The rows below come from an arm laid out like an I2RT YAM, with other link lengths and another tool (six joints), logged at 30 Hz.
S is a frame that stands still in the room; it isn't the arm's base.
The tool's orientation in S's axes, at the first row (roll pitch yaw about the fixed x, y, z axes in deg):
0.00 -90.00 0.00
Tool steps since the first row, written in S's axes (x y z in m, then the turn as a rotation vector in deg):
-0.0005 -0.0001 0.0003 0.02 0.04 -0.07
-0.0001 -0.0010 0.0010 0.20 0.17 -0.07
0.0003 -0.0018 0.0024 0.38 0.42 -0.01
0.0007 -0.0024 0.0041 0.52 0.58 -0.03
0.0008 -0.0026 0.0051 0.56 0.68 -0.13
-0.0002 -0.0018 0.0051 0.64 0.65 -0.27
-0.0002 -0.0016 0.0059 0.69 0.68 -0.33
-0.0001 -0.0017 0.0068 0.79 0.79 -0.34
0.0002 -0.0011 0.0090 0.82 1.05 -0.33
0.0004 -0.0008 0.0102 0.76 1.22 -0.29
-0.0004 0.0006 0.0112 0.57 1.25 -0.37
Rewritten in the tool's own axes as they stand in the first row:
0.0003 -0.0001 0.0005 -0.07 0.04 -0.02
0.0010 -0.0010 0.0001 -0.07 0.17 -0.20
0.0024 -0.0018 -0.0003 -0.01 0.42 -0.38
0.0041 -0.0024 -0.0007 -0.03 0.58 -0.52
0.0051 -0.0026 -0.0008 -0.13 0.68 -0.56
0.0051 -0.0018 0.0002 -0.27 0.65 -0.64
0.0059 -0.0016 0.0002 -0.33 0.68 -0.69
0.0068 -0.0017 0.0001 -0.34 0.79 -0.79
0.0090 -0.0011 -0.0002 -0.33 1.05 -0.82
0.0102 -0.0008 -0.0004 -0.29 1.22 -0.76
0.0112 0.0006 0.0004 -0.37 1.25 -0.57

